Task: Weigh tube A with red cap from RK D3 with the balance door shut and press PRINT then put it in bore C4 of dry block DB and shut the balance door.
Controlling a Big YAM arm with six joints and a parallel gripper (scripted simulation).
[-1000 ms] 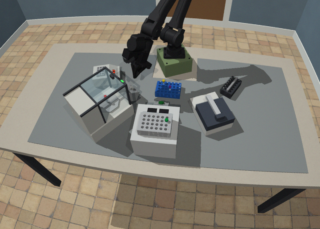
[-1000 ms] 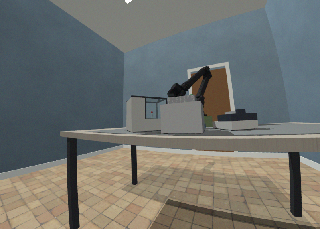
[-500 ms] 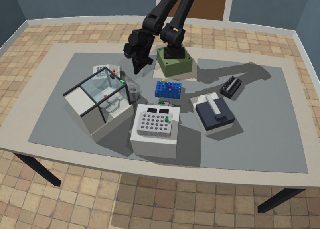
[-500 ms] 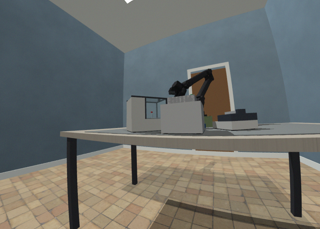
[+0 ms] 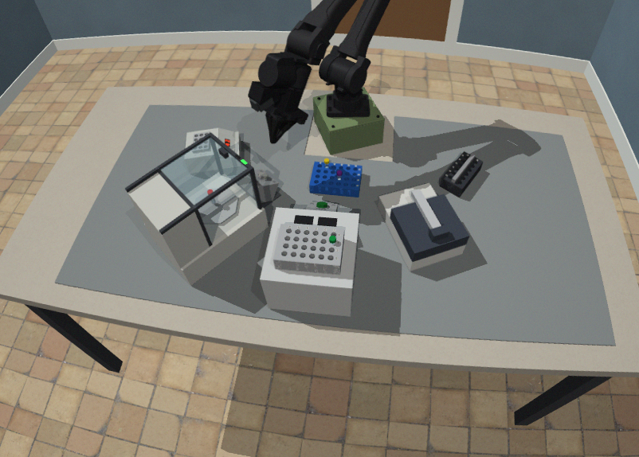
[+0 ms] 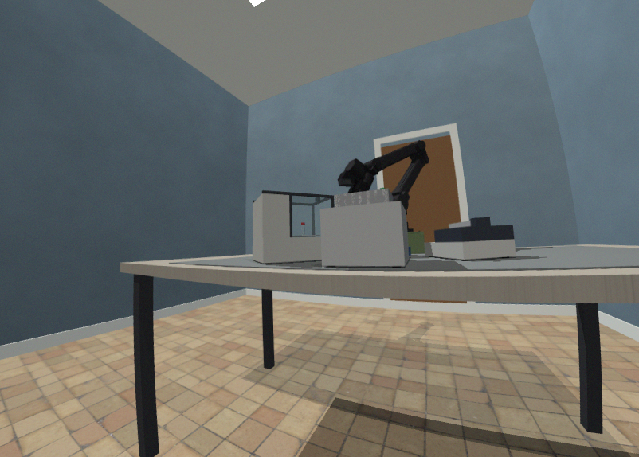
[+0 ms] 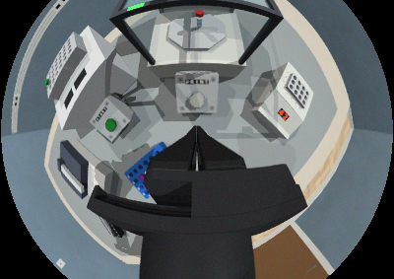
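My hand is 12 cm short of the balance door, 12 cm to the left of it and 5 cm below it. Also, from my hand: blue tube rack RK 15 cm to the left, 14 cm below; then grey well block 31 cm ahead, 10 cm to the left, 1 cm below; then spectrophotometer SP 16 cm ahead, 35 cm to the left, 9 cm below.
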